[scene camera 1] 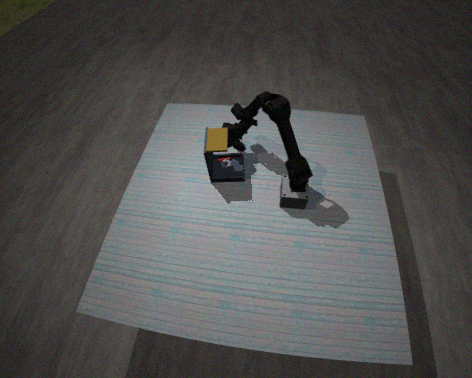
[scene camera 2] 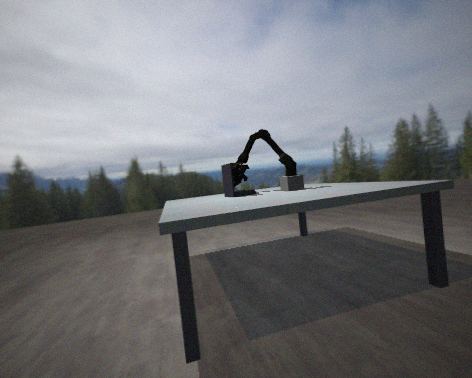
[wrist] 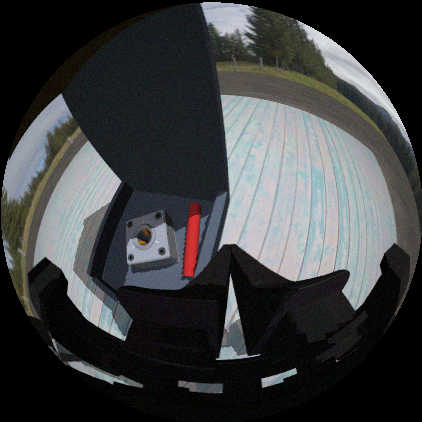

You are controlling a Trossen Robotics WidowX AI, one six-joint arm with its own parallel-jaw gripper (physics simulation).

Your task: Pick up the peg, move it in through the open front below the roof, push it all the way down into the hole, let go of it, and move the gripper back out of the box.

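Where they show: gripper, fingertip midpoint: (wrist: 228, 249); arm's base at its link origin: (scene camera 1: 297, 185) (scene camera 2: 291, 175).
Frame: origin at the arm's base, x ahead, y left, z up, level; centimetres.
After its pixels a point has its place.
A red peg (wrist: 192, 240) {y -22.2, x 34.6, z -7.7 cm} (scene camera 1: 224, 159) {y -21.6, x 34.3, z -7.9 cm} lies on its side on the floor of the dark box (wrist: 160, 110) {y -20.3, x 40.1, z 2.9 cm} (scene camera 1: 220, 175) {y -12.2, x 35.9, z -9.1 cm} (scene camera 2: 228, 180) {y -14.0, x 40.8, z 1.5 cm}, between the hole block and a low side wall. The light grey block (wrist: 161, 242) {y -19.9, x 33.3, z -6.0 cm} (scene camera 1: 227, 163) {y -17.7, x 32.4, z -6.3 cm} stands on the same floor, its round hole (wrist: 145, 236) {y -16.7, x 33.4, z -7.6 cm} facing up. The box's yellow roof (scene camera 1: 217, 139) {y -16.1, x 35.2, z 12.5 cm} is on top of its tall wall. My gripper (wrist: 228, 249) {y -26.1, x 34.0, z -4.1 cm} (scene camera 1: 241, 147) is shut and empty. In the wrist view its tips are right of the peg's near end, by the low side wall. Its exact height is unclear.
The box's low rim (wrist: 106, 230) {y -9.7, x 31.9, z -7.4 cm} runs along its floor on the side beyond the block. The arm's grey base (scene camera 1: 294, 198) {y 6.0, x 1.9, z -1.0 cm} (scene camera 2: 292, 183) {y 5.9, x 4.2, z -5.1 cm} stands on the table (scene camera 1: 240, 280) {y 38.6, x 24.8, z -9.8 cm} (scene camera 2: 300, 197) {y 46.9, x 29.7, z -9.9 cm}, to the right of the box. Shadows of the arm and box fall across the tabletop.
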